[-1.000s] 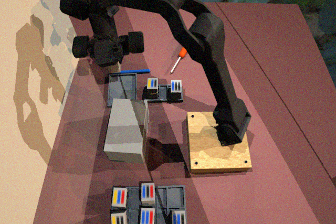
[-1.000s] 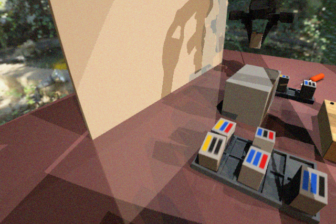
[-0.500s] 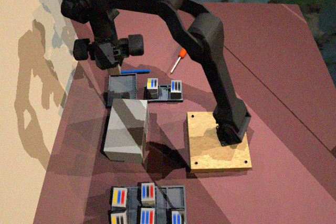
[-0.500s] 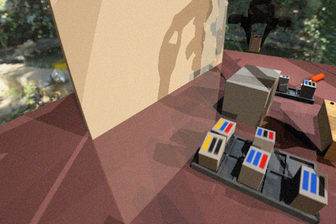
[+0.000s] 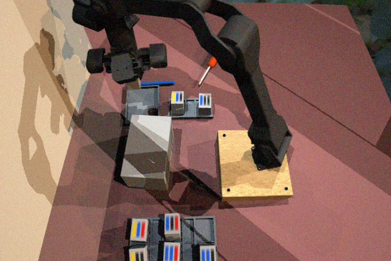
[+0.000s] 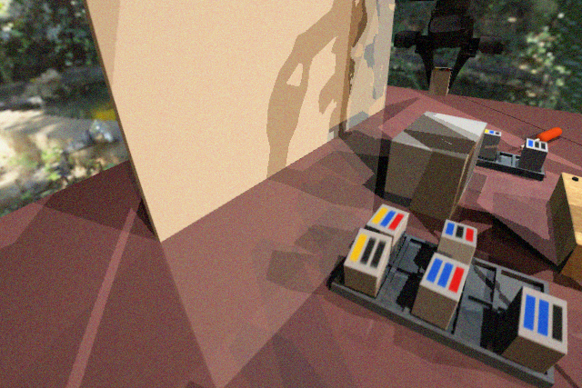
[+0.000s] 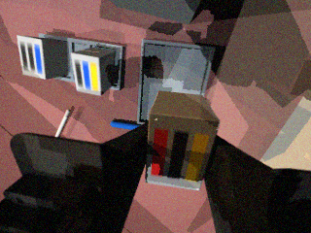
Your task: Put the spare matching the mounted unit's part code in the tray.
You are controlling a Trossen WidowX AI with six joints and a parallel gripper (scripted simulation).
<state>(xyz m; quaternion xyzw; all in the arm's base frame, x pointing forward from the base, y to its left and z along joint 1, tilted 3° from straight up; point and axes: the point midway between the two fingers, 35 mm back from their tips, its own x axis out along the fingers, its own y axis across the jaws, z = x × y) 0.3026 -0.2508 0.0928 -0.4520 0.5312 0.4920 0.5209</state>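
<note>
My gripper tip is now 12 cm above the grey tray and 1 cm past it. The rest, counted from my gripper tip: blue pen (12 cm below, 6 cm to the right, 4 cm behind); then grey holder (14 cm behind, 12 cm below, 5 cm to the left); then mounted unit (19 cm to the left, 7 cm below, 1 cm behind).
</note>
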